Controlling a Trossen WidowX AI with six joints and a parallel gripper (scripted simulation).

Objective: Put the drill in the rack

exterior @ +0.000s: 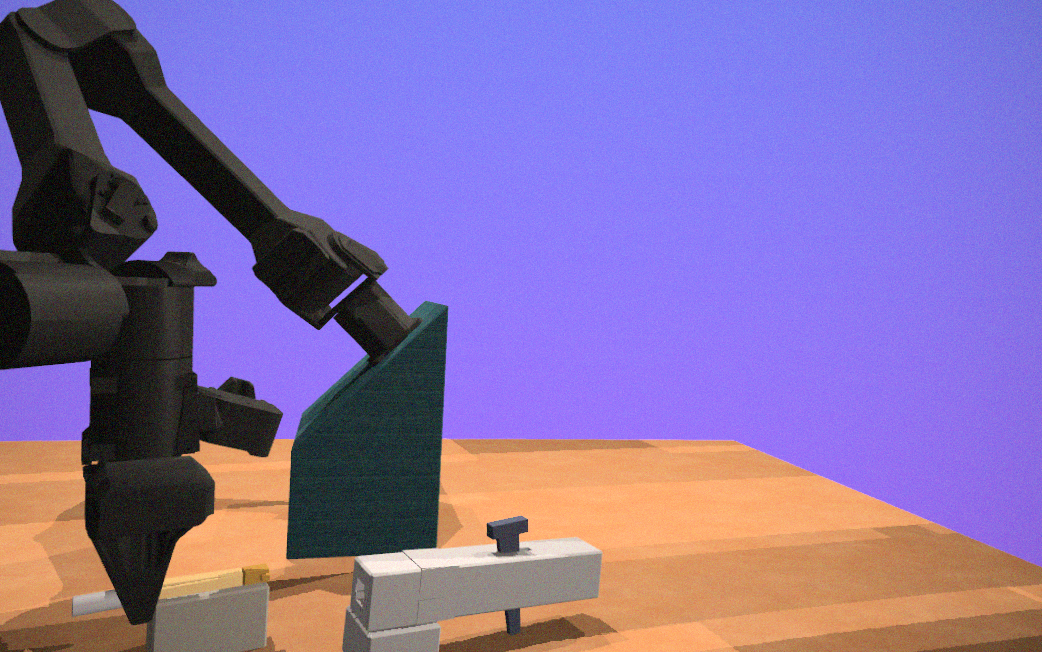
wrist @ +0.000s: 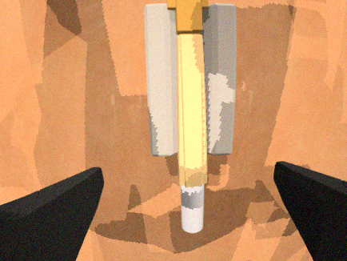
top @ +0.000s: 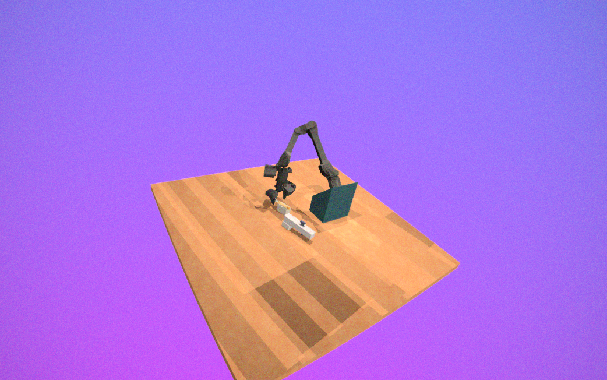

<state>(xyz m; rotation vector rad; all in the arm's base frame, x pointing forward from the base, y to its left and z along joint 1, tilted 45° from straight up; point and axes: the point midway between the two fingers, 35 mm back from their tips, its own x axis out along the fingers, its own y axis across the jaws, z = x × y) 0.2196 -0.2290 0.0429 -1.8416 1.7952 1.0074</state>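
The drill lies 3 cm to the left of my gripper tip and 1 cm behind it. From my gripper tip the other things lie so: housing (22 cm to the left, 3 cm ahead, 1 cm below); then grey rack (4 cm to the left, 2 cm below, 1 cm behind); then dark blue t-shaped key (25 cm to the left, 2 cm ahead, 1 cm above).
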